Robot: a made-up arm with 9 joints. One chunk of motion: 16 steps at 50 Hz.
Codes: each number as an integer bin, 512 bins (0 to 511) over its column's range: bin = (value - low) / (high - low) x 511, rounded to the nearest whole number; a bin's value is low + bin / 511 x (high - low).
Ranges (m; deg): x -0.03..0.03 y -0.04..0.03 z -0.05..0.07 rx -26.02..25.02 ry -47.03..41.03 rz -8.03..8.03
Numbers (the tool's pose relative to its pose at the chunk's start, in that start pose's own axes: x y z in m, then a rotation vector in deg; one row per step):
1: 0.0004 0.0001 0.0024 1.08 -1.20 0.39
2: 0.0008 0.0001 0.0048 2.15 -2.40 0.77
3: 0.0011 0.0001 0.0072 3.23 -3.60 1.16
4: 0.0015 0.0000 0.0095 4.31 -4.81 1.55
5: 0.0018 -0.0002 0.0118 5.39 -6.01 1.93
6: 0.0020 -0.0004 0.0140 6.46 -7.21 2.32
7: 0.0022 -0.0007 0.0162 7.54 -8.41 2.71
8: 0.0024 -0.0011 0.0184 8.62 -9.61 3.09
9: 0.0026 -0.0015 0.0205 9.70 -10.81 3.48
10: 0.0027 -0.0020 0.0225 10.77 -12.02 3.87
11: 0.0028 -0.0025 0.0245 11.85 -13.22 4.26
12: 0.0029 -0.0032 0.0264 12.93 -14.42 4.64
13: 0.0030 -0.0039 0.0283 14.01 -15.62 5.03
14: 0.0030 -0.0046 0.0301 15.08 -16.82 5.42
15: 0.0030 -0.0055 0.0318 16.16 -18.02 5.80
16: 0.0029 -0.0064 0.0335 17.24 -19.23 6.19
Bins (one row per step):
1: 259 293 223 271 266 268
2: 262 293 233 282 259 280
3: 265 293 244 293 252 292
4: 268 292 253 304 245 305
5: 271 291 263 314 238 317
6: 273 289 273 325 231 329
7: 274 287 282 336 224 342
8: 276 284 291 347 217 354
9: 278 281 300 358 210 366
10: 278 277 309 368 203 379
11: 279 274 317 379 196 391
12: 280 269 325 390 189 403
13: 281 264 333 401 182 416
14: 281 258 341 411 175 428
15: 281 252 348 422 168 440
16: 280 245 356 433 161 452

